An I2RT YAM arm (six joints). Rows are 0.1 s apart.
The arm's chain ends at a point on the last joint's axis. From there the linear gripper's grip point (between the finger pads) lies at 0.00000 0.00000 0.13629 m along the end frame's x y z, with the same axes.
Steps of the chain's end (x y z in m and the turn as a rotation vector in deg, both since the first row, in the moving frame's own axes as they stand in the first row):
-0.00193 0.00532 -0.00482 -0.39 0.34 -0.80
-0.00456 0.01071 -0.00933 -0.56 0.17 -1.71
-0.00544 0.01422 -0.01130 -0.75 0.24 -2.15
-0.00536 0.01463 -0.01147 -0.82 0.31 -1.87
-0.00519 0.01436 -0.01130 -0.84 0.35 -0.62
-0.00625 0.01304 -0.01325 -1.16 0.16 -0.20
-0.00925 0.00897 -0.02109 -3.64 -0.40 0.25
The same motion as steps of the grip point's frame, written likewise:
-0.00111 0.00624 -0.00483 -0.39 0.34 -0.80
-0.00414 0.01204 -0.00934 -0.56 0.17 -1.71
-0.00484 0.01599 -0.01131 -0.75 0.24 -2.15
-0.00459 0.01657 -0.01149 -0.82 0.31 -1.87
-0.00435 0.01635 -0.01132 -0.84 0.35 -0.62
-0.00586 0.01580 -0.01328 -1.16 0.16 -0.20
-0.01022 0.01762 -0.02137 -3.64 -0.40 0.25

